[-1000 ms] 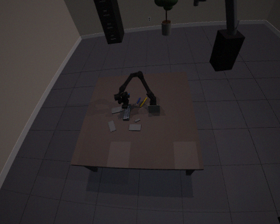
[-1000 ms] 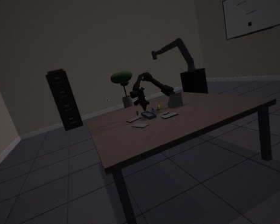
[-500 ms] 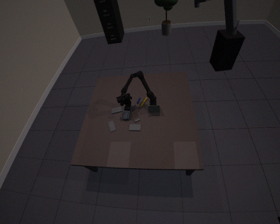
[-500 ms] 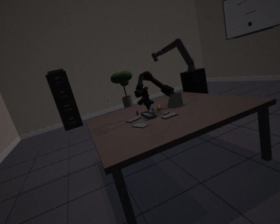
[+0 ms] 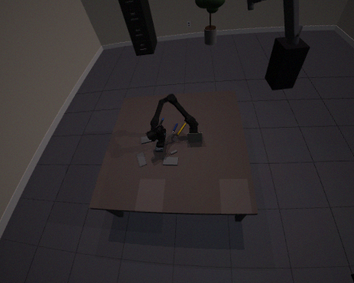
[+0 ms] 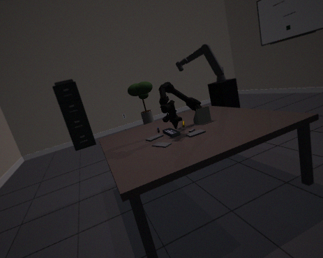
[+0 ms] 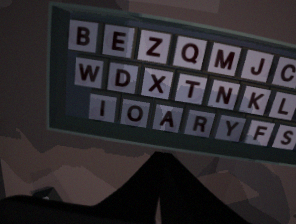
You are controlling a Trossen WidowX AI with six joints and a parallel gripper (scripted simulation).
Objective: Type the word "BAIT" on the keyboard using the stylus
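Right now the blue stylus is 10 cm behind my gripper tip, 16 cm to the right of it and 3 cm below it. Also, from my gripper tip: yellow pen 17 cm behind, 16 cm to the right, 3 cm below; then eraser-like block 9 cm behind, 9 cm to the left, 3 cm below.
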